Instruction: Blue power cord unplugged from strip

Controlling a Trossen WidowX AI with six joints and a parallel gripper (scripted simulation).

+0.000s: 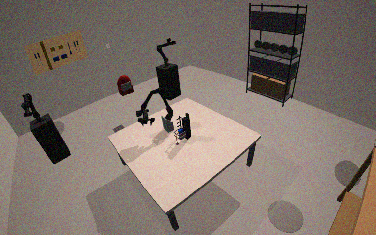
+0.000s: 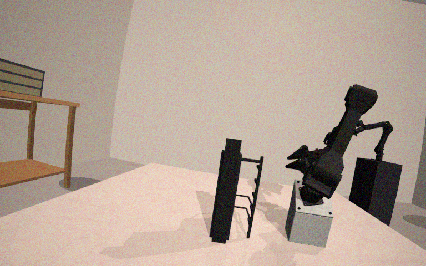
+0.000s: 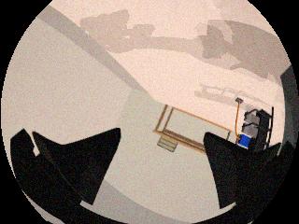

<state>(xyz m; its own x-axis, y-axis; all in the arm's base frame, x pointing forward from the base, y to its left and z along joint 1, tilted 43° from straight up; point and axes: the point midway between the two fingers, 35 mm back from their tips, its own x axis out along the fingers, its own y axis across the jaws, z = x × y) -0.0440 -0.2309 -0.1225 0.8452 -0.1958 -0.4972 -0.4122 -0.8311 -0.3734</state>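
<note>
The blue plug lies 270 mm ahead of my gripper tip, 240 mm to the left of it and 60 mm below it. Also, from my gripper tip: thin black rack 300 mm to the left, 190 mm ahead, 80 mm below.
</note>
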